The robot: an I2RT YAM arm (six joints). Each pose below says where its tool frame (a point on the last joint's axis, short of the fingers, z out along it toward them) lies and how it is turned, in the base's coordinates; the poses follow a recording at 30 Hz.
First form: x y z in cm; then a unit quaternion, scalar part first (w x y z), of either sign.
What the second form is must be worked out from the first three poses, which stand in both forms.
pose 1, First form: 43.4, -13.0, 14.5, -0.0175, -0.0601, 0.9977, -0.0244
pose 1, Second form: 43.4, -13.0, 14.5, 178.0, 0.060, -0.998, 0.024
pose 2, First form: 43.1, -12.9, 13.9, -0.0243, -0.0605, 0.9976, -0.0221
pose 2, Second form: 43.1, -12.9, 13.9, 177.2, 0.061, -0.998, 0.022
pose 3, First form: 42.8, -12.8, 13.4, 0.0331, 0.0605, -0.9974, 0.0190
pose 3, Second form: 42.8, -12.8, 13.4, 176.2, 0.061, -0.998, 0.019
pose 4, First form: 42.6, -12.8, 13.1, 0.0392, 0.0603, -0.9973, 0.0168
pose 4, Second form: 42.6, -12.8, 13.1, 175.5, 0.060, -0.998, 0.017
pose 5, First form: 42.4, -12.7, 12.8, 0.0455, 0.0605, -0.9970, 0.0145
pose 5, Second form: 42.4, -12.7, 12.8, 174.8, 0.061, -0.998, 0.015
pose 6, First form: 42.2, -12.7, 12.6, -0.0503, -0.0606, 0.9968, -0.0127
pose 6, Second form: 42.2, -12.7, 12.6, 174.2, 0.061, -0.998, 0.013
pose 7, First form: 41.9, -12.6, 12.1, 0.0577, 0.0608, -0.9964, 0.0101
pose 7, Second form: 41.9, -12.6, 12.1, 173.4, 0.061, -0.998, 0.010
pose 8, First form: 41.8, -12.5, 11.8, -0.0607, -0.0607, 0.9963, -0.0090
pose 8, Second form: 41.8, -12.5, 11.8, 173.0, 0.061, -0.998, 0.009
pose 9, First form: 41.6, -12.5, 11.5, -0.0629, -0.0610, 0.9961, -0.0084
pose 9, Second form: 41.6, -12.5, 11.5, 172.8, 0.061, -0.998, 0.008
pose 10, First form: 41.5, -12.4, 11.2, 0.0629, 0.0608, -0.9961, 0.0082
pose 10, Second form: 41.5, -12.4, 11.2, 172.8, 0.061, -0.998, 0.008
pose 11, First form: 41.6, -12.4, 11.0, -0.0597, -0.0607, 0.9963, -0.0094
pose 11, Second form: 41.6, -12.4, 11.0, 173.2, 0.061, -0.998, 0.009
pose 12, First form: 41.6, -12.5, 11.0, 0.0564, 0.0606, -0.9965, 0.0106
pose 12, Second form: 41.6, -12.5, 11.0, 173.5, 0.061, -0.998, 0.011
